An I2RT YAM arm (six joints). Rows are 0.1 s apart.
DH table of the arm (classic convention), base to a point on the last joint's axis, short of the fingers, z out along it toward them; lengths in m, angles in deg. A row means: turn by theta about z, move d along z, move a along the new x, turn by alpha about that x. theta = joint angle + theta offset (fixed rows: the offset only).
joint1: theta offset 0  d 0.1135  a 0.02  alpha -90
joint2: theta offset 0  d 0  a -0.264  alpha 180
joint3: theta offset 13.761  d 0  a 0.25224  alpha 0
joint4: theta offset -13.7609  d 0  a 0.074  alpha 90
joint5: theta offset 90  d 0  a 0  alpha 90
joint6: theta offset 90  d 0.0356  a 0  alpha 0
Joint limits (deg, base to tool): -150..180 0..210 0..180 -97..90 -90..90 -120..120
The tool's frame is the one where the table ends.
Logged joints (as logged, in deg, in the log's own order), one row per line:
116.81 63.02 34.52 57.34 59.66 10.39
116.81 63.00 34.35 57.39 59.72 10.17
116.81 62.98 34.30 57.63 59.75 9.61
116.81 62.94 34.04 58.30 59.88 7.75
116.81 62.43 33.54 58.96 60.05 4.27
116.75 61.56 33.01 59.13 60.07 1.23
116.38 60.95 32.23 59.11 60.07 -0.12
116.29 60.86 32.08 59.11 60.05 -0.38
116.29 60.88 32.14 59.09 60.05 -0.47
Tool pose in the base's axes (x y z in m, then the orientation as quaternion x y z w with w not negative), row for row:
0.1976 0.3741 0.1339 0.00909 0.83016 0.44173 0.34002
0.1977 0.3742 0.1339 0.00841 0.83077 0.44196 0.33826
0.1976 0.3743 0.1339 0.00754 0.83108 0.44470 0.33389
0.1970 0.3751 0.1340 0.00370 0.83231 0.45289 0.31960
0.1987 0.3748 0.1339 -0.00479 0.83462 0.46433 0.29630
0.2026 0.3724 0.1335 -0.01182 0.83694 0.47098 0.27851
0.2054 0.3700 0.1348 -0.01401 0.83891 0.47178 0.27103
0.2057 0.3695 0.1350 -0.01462 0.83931 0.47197 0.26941
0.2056 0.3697 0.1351 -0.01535 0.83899 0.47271 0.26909
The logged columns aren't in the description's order. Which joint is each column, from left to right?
Columns, left to right: joint2, joint1, joint4, joint6, joint3, joint5.
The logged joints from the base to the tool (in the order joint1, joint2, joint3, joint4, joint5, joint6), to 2 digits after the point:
63.02 116.81 59.66 34.52 10.39 57.34
63.00 116.81 59.72 34.35 10.17 57.39
62.98 116.81 59.75 34.30 9.61 57.63
62.94 116.81 59.88 34.04 7.75 58.30
62.43 116.81 60.05 33.54 4.27 58.96
61.56 116.75 60.07 33.01 1.23 59.13
60.95 116.38 60.07 32.23 -0.12 59.11
60.86 116.29 60.05 32.08 -0.38 59.11
60.88 116.29 60.05 32.14 -0.47 59.09

